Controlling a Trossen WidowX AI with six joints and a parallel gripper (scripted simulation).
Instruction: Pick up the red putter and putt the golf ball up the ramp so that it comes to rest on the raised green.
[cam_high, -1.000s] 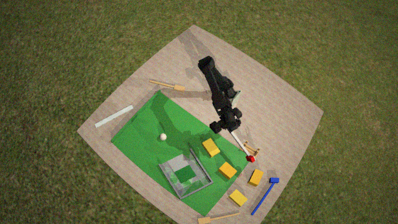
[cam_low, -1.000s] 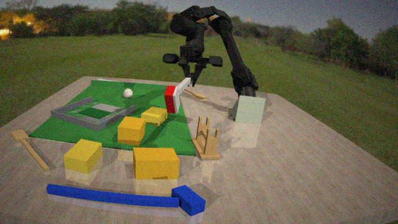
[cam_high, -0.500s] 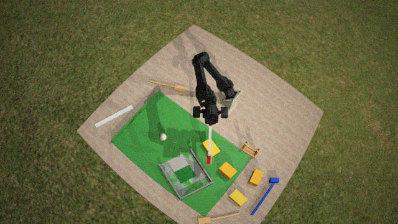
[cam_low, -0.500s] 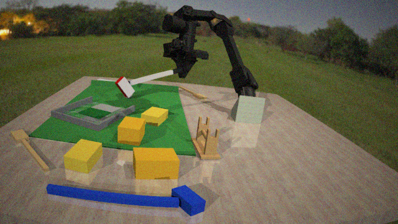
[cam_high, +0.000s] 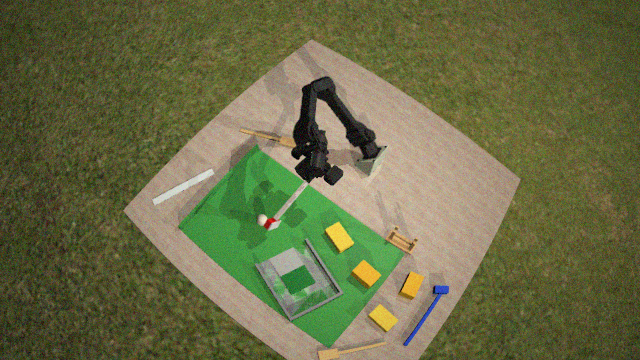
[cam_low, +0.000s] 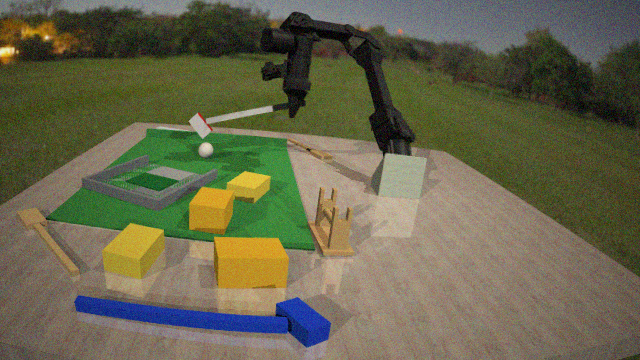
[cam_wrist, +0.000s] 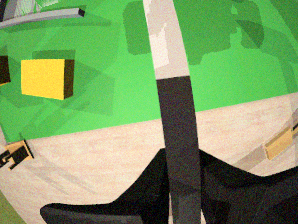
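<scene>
My gripper tip is 12 cm short of the red putter and 2 cm to the left of it. Round my gripper tip: green mat (22 cm ahead, 14 cm below, 3 cm to the left); white golf ball (20 cm ahead, 12 cm below, 10 cm to the right); wooden stand (39 cm to the left, 10 cm below).
</scene>
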